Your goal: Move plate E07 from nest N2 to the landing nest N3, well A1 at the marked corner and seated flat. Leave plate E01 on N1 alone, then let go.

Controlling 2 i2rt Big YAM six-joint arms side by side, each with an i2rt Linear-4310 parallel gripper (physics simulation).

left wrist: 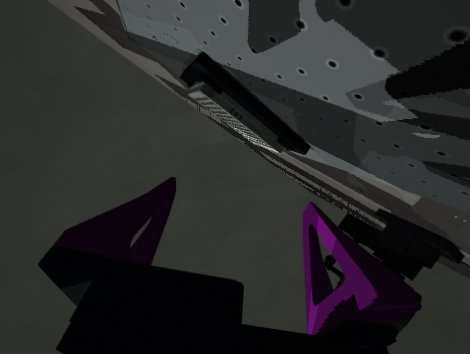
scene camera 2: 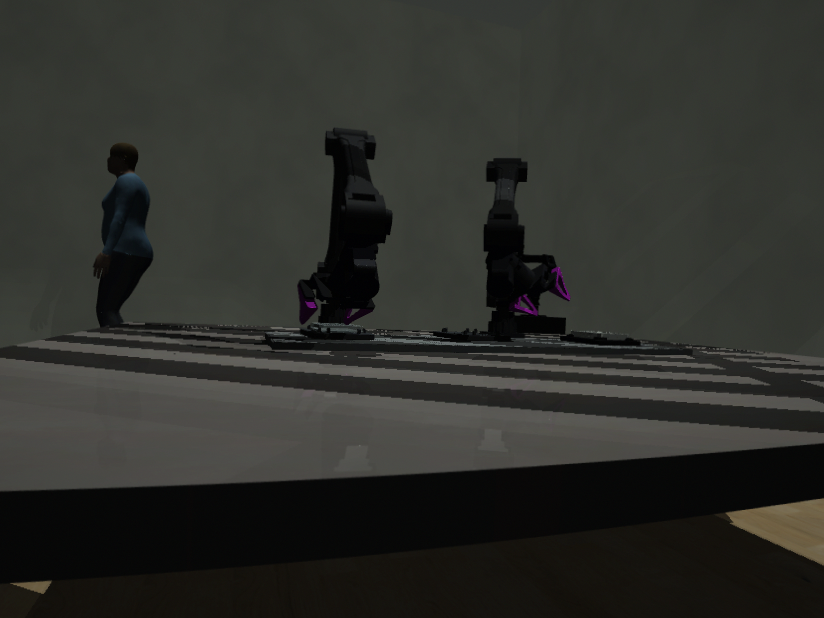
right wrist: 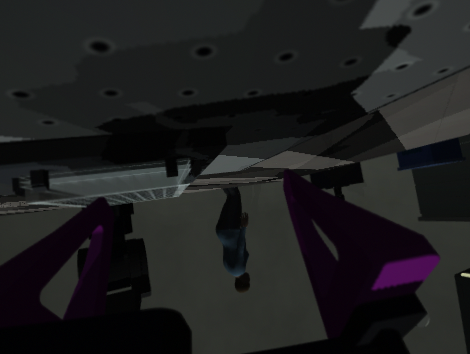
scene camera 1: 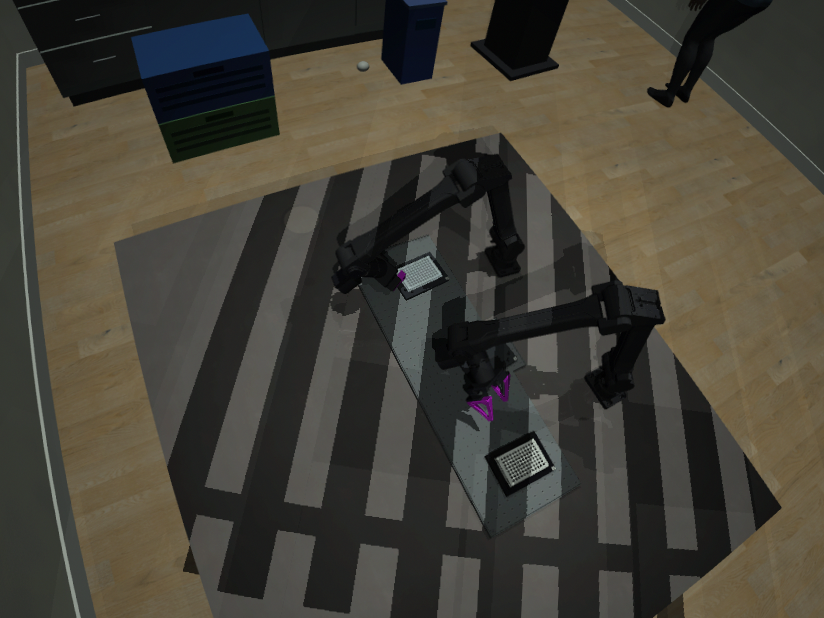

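Plate E07 [scene camera 1: 421,272] [right wrist: 115,185], pale with a grid of wells, sits in black nest N2 [scene camera 1: 425,288] at the upper left end of the board. My right gripper [scene camera 2: 331,317] [right wrist: 196,191] is open and low, tilted, at the plate's left edge in scene camera 1; its far fingertip is hidden there. Nest N3 [scene camera 2: 459,334] is dark, mid-board, and mostly hidden behind my left arm in scene camera 1. Plate E01 [scene camera 1: 523,462] [left wrist: 235,120] sits in nest N1 [scene camera 1: 509,447] at the lower right end. My left gripper [scene camera 1: 499,409] [scene camera 2: 552,307] [left wrist: 241,196] is open and empty above the board, between N3 and N1.
The perforated grey board [scene camera 1: 432,399] runs diagonally over the striped table top [scene camera 1: 232,399]. The left forearm [scene camera 1: 545,322] crosses above its middle. The right forearm [scene camera 1: 412,219] reaches over the N2 end. A person [scene camera 2: 126,219] stands beyond the table.
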